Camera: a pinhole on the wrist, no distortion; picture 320 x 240 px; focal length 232.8 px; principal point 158.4 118.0 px. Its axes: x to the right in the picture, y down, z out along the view. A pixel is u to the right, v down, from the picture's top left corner.
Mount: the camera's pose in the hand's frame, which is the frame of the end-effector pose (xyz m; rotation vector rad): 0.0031 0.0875 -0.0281 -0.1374 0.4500 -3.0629
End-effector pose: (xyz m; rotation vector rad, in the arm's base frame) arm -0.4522 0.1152 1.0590 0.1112 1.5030 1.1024
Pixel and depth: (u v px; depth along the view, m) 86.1 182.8 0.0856
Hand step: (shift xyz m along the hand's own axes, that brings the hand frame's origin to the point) 0.0383 0.0418 0.0445
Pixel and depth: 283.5 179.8 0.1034
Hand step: -0.0417 0.0287 0.0671
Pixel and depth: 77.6 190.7 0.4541
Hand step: 0.2067 -0.1689 0.3513
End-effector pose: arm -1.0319 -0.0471 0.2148 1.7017 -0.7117 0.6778
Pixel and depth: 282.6 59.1 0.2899
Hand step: -0.1258 0.0665 0.2822
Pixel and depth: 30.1 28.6 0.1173
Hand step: 0.0771 0.1007 0.0915
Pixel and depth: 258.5 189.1 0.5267
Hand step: -0.1681 -0.2290 0.4463
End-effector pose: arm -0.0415 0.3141 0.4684 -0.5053 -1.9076 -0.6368
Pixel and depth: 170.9 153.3 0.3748
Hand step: 0.0199 -0.0748 0.3147
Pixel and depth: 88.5 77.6 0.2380
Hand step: 0.0953 0.0631 0.2050
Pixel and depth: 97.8 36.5 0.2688
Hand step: 0.0952 0.1048 0.2498
